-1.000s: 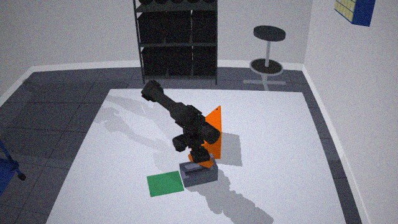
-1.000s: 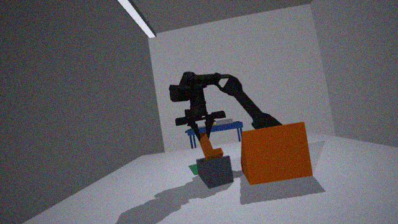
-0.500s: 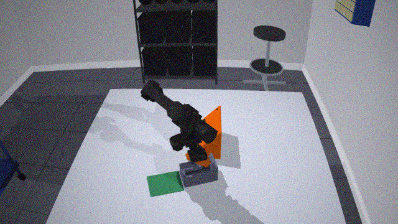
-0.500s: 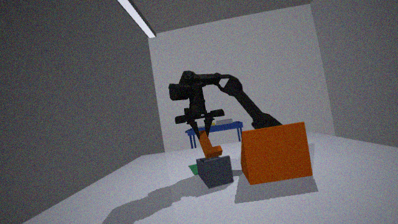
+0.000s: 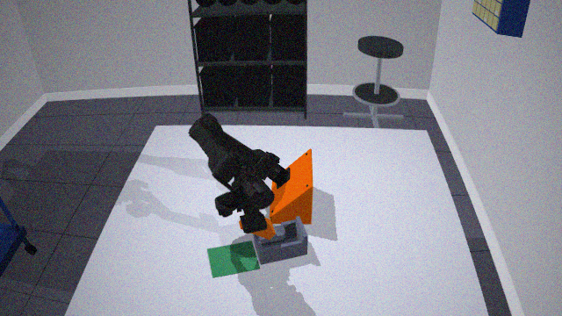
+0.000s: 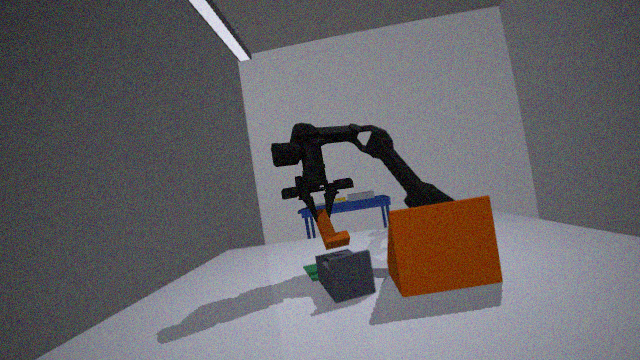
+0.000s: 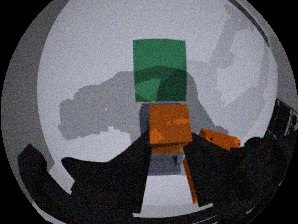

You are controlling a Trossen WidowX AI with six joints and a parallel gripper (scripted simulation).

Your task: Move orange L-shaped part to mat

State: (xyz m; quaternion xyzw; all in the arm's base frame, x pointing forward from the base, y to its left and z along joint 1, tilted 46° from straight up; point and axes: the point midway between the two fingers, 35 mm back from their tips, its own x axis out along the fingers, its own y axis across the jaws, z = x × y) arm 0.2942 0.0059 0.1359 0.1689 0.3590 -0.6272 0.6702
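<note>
Now: gripper tip 10 mm short of the green mat, 70 mm to the left of it and 160 mm above it. The rest, counted from my gripper tip: orange L-shaped part 20 mm behind, 30 mm to the left, 30 mm below.
</note>
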